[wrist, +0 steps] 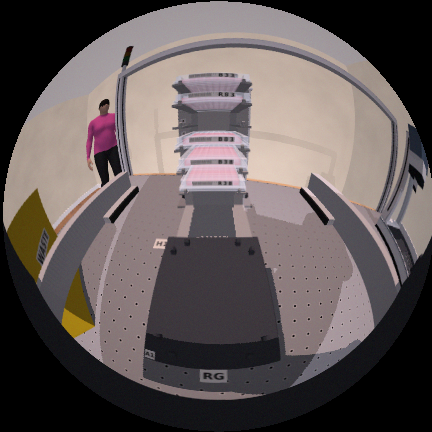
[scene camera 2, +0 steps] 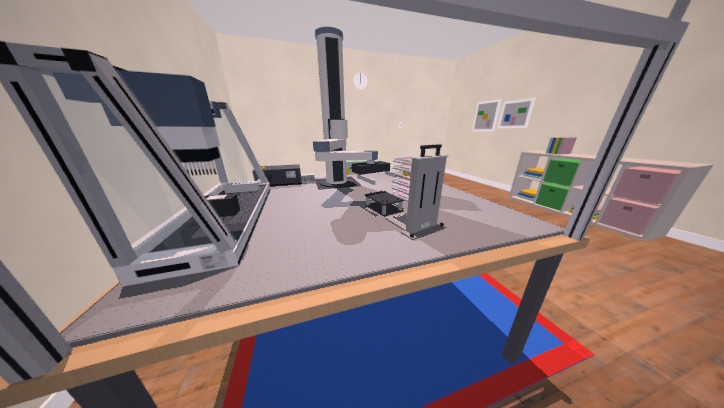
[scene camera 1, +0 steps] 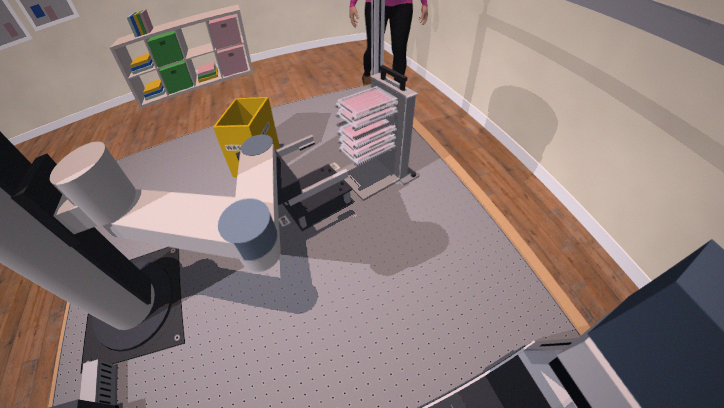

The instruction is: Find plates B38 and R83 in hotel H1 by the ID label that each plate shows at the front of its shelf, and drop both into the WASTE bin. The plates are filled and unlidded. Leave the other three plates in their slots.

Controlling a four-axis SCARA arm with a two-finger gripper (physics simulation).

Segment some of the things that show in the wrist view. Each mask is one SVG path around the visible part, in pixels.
The gripper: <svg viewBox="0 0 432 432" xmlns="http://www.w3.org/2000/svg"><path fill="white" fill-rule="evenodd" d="M3 224L7 262L19 300L34 329L59 362L92 391L126 411L158 423L203 431L245 430L279 423L309 412L348 389L378 362L403 329L422 290L432 252L431 235L422 256L400 287L393 263L371 225L339 190L318 173L311 172L307 187L301 186L299 193L324 225L333 225L349 250L368 294L374 328L342 359L319 374L296 385L272 393L247 398L200 399L159 391L121 375L91 355L61 325L63 309L71 282L88 247L104 223L113 223L139 191L137 185L131 186L127 171L119 172L106 182L69 219L50 247L39 271L36 283L16 254Z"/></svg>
A plate R83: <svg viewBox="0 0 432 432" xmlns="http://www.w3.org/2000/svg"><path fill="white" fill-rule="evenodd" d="M172 100L172 104L177 104L177 101L181 100L182 104L196 111L231 111L242 102L242 98L245 98L245 102L251 103L249 93L237 91L187 92L176 94L175 100Z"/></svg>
A plate B33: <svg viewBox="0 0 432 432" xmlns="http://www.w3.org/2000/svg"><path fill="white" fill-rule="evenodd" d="M172 84L178 83L178 80L181 80L191 92L235 91L242 78L245 78L246 82L251 82L251 79L249 79L249 74L199 72L178 75Z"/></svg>
